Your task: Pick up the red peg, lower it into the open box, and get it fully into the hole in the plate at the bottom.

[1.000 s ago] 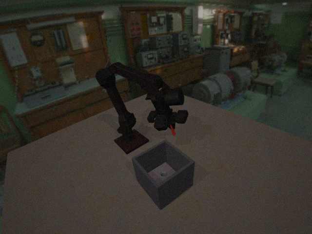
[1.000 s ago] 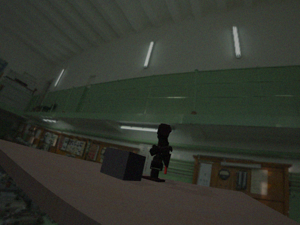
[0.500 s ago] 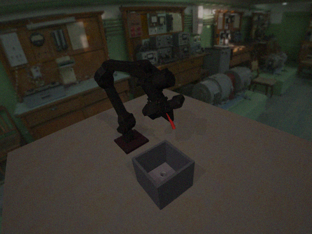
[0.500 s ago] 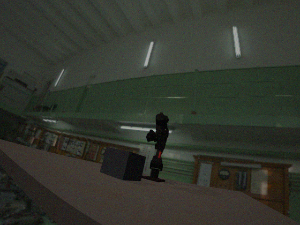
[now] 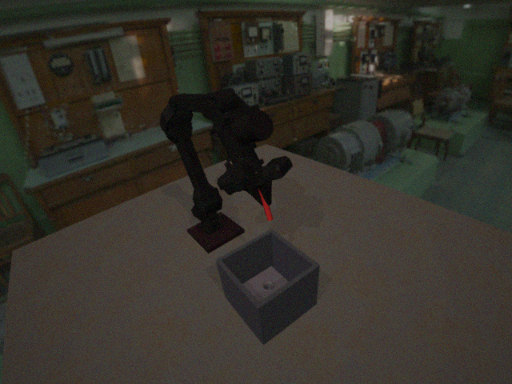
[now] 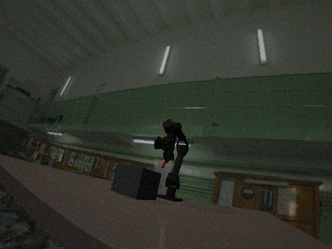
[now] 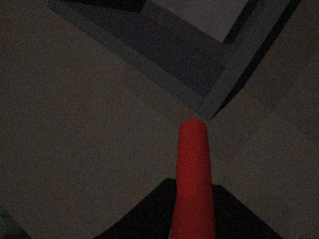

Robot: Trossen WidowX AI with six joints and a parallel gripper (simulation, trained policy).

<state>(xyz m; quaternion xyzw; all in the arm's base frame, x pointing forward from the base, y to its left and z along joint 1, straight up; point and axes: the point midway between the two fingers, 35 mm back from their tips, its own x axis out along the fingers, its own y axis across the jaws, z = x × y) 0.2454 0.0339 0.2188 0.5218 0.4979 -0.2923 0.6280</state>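
My gripper tip is 16 cm above the pale plate, 9 cm to the left of it and 9 cm short of it. Also, from my gripper tip: red peg right at my gripper tip.
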